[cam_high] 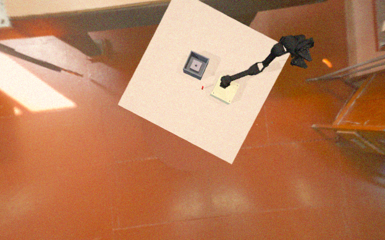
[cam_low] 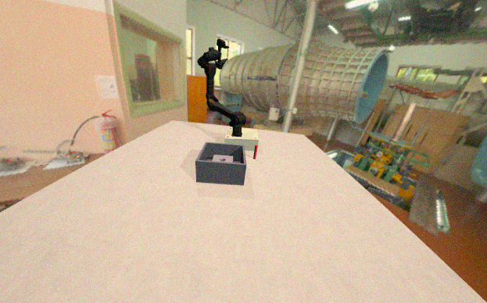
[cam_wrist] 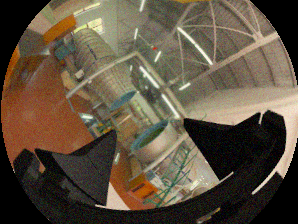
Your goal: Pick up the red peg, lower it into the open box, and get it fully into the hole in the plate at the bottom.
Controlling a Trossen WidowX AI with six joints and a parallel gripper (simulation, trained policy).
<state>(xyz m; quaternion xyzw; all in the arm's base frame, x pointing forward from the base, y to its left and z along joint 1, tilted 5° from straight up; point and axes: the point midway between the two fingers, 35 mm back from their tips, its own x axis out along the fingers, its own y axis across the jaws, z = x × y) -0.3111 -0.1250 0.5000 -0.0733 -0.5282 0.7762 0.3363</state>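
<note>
Right now my gripper tip is 48 cm short of the red peg, 26 cm to the right of it and 55 cm above it. From my gripper tip the other things lie so: plate: 64 cm ahead, 11 cm to the left, 54 cm below; dark box: 64 cm ahead, 11 cm to the left, 56 cm below.
</note>
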